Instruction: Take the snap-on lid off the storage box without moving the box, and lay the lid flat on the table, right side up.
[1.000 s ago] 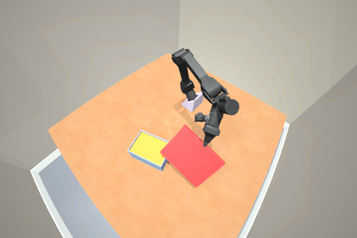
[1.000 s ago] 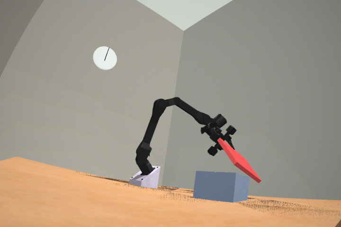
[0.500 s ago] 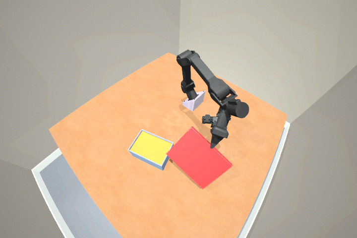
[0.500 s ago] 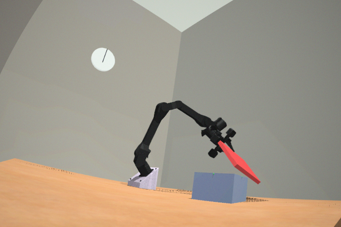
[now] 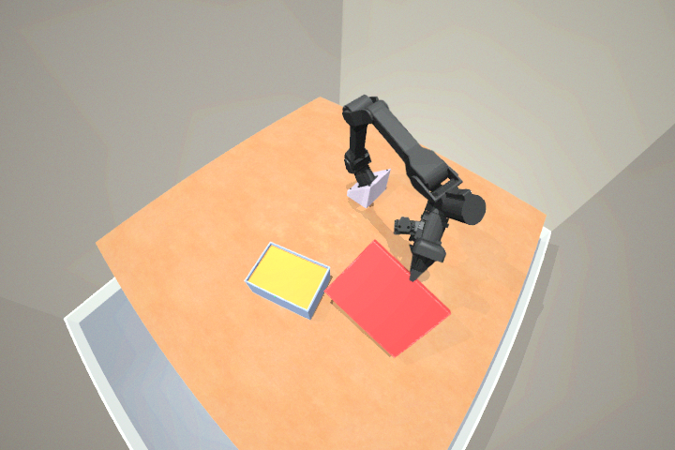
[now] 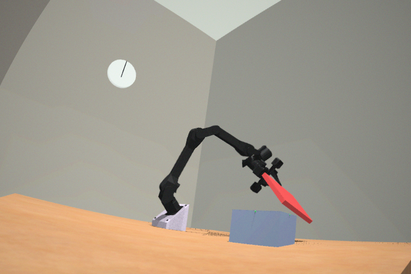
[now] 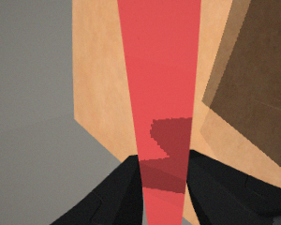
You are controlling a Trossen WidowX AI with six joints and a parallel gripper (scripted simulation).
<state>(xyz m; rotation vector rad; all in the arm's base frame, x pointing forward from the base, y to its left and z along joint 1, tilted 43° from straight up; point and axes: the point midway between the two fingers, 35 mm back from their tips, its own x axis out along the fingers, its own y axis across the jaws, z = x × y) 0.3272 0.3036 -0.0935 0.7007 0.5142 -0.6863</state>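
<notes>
Now: gripper tip 60 mm short of the red lid, 20 mm to the left of it and 50 mm above it. Round my gripper tip: blue-grey storage box 110 mm ahead, 290 mm to the right, 180 mm below.
</notes>
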